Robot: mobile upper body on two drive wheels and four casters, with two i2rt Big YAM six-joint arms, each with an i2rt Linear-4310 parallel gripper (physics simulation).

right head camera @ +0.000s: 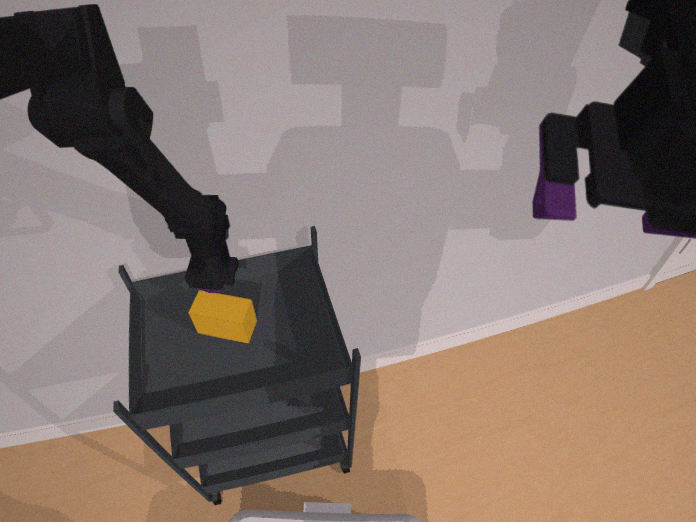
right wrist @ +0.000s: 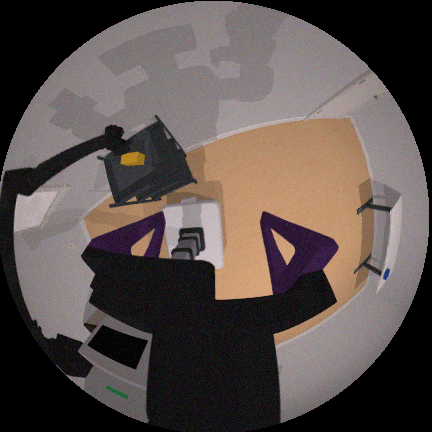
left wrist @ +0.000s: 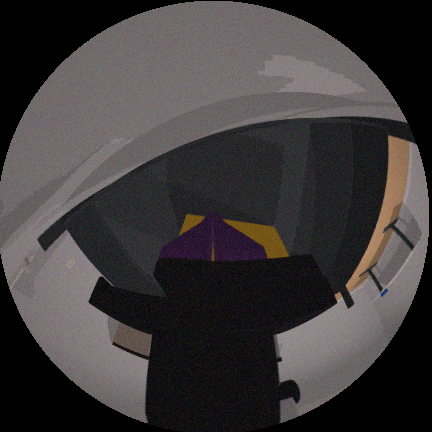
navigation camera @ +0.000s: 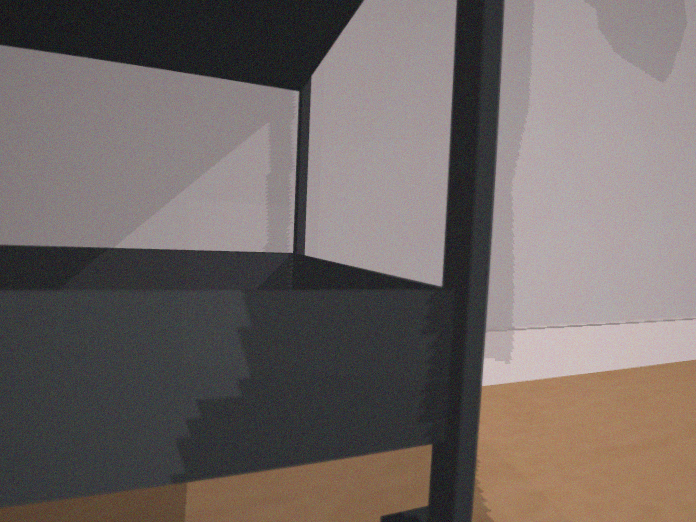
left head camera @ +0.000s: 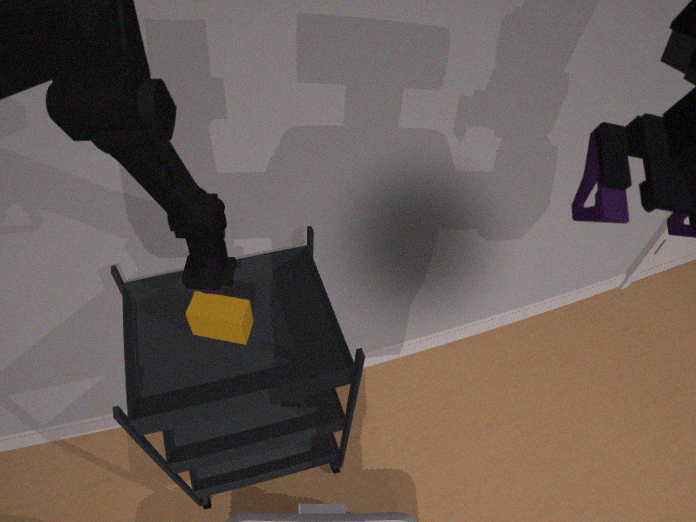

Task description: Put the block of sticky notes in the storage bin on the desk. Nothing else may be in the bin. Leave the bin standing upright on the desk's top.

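Frame: origin at the left arm's base, x down, y back, z left, level; centimetres.
Seen in the pictures: left gripper, fingertip midpoint: (right head camera: 220, 294) (right wrist: 129, 150) (left wrist: 212, 217) (left head camera: 215, 295); right gripper, fingertip midpoint: (right head camera: 591, 217) (right wrist: 212, 216) (left head camera: 623, 220).
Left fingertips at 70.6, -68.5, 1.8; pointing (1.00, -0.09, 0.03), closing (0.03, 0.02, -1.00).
A point is followed by its place in that frame, as x, y, z.
The yellow block of sticky notes (left head camera: 219, 316) {66.8, -60.3, -0.8} lies on the top tray of a dark cart (left head camera: 230, 337) {72.9, -59.2, -2.4}. It also shows in the right head view (right head camera: 223, 315) {66.8, -60.3, -1.3} and the right wrist view (right wrist: 132, 158) {66.7, -61.2, -2.9}. My left gripper (left head camera: 208, 287) {70.6, -68.5, 1.8} is at the block's far edge, low over the tray, and is shut with nothing between its fingers. In the left wrist view the shut purple fingers (left wrist: 212, 238) {70.6, -68.5, 1.8} meet in front of the block (left wrist: 257, 238) {71.5, -65.2, -3.3}. My right gripper (left head camera: 635, 210) {13.8, -34.0, -45.4} is open and empty, high at the right. No storage bin or desk top is in view that I can name.
The cart has two lower shelves (left head camera: 253, 443) {101.4, -46.2, -5.3} and stands against a grey wall on a tan floor. A white wall unit (right wrist: 384, 238) {108.4, 50.4, -367.6} with dark brackets shows at the right. My own base (right wrist: 193, 229) {111.4, -9.4, -25.6} stands close to the cart.
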